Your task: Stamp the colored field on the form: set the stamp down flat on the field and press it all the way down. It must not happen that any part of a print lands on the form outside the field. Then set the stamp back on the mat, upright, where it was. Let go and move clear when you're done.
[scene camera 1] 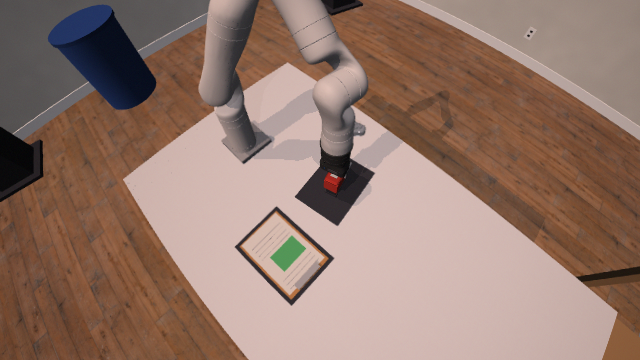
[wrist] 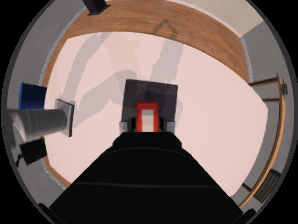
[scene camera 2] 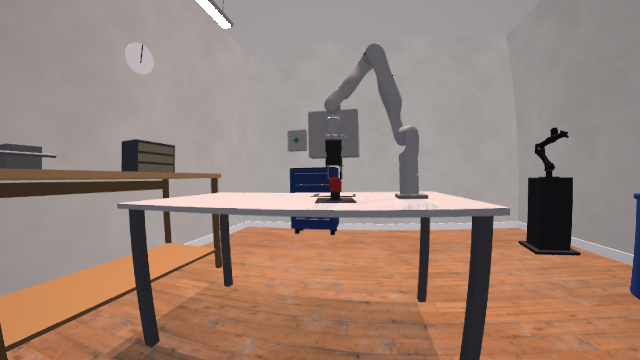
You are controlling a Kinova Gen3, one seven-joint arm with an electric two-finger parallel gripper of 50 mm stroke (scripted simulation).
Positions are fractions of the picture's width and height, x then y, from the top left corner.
Labels:
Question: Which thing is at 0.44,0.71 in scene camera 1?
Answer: A clipboard form.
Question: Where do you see a mat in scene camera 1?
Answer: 0.49,0.54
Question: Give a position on a mat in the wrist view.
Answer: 0.45,0.40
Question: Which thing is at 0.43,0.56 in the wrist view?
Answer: My gripper.

